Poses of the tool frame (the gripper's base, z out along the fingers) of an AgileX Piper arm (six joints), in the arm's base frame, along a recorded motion.
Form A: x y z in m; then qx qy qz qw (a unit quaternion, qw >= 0).
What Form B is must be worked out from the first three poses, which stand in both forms.
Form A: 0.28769 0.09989 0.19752 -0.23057 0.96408 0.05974 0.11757
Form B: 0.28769 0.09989 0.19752 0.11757 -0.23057 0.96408 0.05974
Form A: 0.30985 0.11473 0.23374 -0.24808 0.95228 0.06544 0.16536
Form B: 0.30985 0.11473 0.23374 0.16536 -0.24808 0.95228 0.06544
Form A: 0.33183 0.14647 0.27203 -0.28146 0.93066 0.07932 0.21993
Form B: 0.33183 0.14647 0.27203 0.21993 -0.28146 0.93066 0.07932
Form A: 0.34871 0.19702 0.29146 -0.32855 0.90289 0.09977 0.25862
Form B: 0.34871 0.19702 0.29146 0.25862 -0.32855 0.90289 0.09977
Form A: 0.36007 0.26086 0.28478 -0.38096 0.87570 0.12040 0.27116
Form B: 0.36007 0.26086 0.28478 0.27116 -0.38096 0.87570 0.12040
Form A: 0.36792 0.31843 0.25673 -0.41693 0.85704 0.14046 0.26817
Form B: 0.36792 0.31843 0.25673 0.26817 -0.41693 0.85704 0.14046
